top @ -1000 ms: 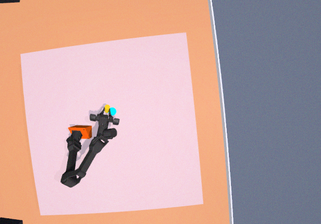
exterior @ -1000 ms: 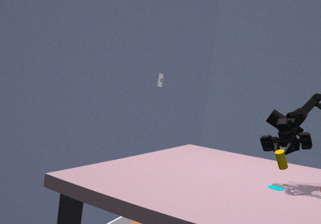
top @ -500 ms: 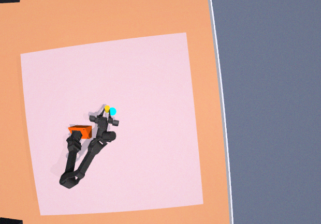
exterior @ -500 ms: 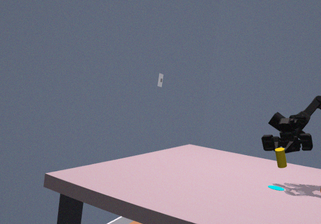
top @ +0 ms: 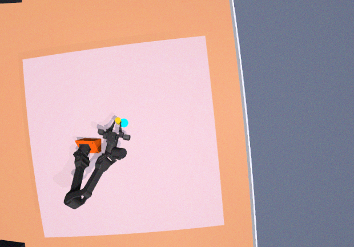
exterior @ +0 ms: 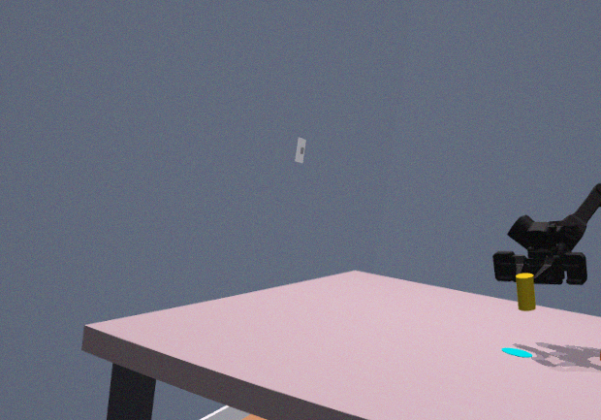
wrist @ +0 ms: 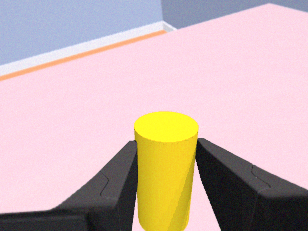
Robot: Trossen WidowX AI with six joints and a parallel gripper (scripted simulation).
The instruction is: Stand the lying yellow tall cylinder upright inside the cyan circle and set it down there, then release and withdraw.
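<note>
Now: the cyan circle 20 mm to the right of my gripper tip and 140 mm below it. Round my gripper tip: yellow tall cylinder (20 mm below).
</note>
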